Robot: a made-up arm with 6 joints.
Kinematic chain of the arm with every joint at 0, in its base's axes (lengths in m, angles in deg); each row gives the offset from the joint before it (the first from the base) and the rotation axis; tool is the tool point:
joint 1: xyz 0 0 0.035 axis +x
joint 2: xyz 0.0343 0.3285 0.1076 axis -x
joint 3: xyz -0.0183 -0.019 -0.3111 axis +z
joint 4: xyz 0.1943 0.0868 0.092 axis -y
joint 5: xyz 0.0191 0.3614 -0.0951 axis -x
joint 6: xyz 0 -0.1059 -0.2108 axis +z
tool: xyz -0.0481 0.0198 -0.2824
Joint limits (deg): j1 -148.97..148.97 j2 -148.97..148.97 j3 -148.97..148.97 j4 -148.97..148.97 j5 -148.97..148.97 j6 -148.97..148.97
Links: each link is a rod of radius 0.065 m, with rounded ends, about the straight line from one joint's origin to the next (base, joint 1, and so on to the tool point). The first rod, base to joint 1, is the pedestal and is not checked.
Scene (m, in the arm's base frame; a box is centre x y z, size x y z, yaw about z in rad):
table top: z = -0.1
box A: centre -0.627 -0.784 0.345 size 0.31 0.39 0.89 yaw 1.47
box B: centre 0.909 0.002 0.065 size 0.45 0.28 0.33 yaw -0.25
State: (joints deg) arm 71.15 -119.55 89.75 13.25 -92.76 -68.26
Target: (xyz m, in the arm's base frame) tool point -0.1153 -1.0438 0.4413
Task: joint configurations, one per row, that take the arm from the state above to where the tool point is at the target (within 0.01 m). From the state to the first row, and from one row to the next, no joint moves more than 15 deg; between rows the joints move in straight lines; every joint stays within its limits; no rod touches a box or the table.
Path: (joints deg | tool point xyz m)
1: 61.85 -121.08 76.09 13.14 -87.28 -69.29 | -0.8338 -0.4115 0.7340
2: 52.55 -122.60 62.42 13.03 -81.80 -70.31 | -0.6846 -0.4927 0.8417
3: 43.24 -124.13 48.76 12.91 -76.32 -71.34 | -0.4903 -0.5031 0.9716
4: 33.94 -125.66 35.09 12.80 -70.84 -72.36 | -0.2658 -0.4316 1.0959
5: 28.12 -131.48 30.31 25.88 -61.89 -80.45 | -0.0833 -0.4298 1.1140
6: 22.30 -137.31 25.53 38.95 -52.94 -88.54 | 0.1184 -0.4167 1.0838
7: 16.49 -143.14 20.75 52.03 -43.99 -96.64 | 0.3211 -0.3858 0.9995
8: 10.67 -148.97 15.97 65.11 -35.03 -104.73 | 0.5039 -0.3331 0.8630
9: 23.26 -144.45 18.01 57.13 -44.31 -98.02 | 0.3845 -0.5136 0.8897
10: 35.85 -139.94 20.04 49.16 -53.58 -91.31 | 0.2544 -0.6902 0.8548
11: 48.44 -135.42 22.08 41.19 -62.86 -84.61 | 0.1220 -0.8460 0.7619
12: 61.03 -130.90 24.11 33.22 -72.14 -77.90 | -0.0037 -0.9671 0.6197
13: 73.62 -126.38 26.15 25.24 -81.41 -71.20 | -0.1153 -1.0438 0.4413

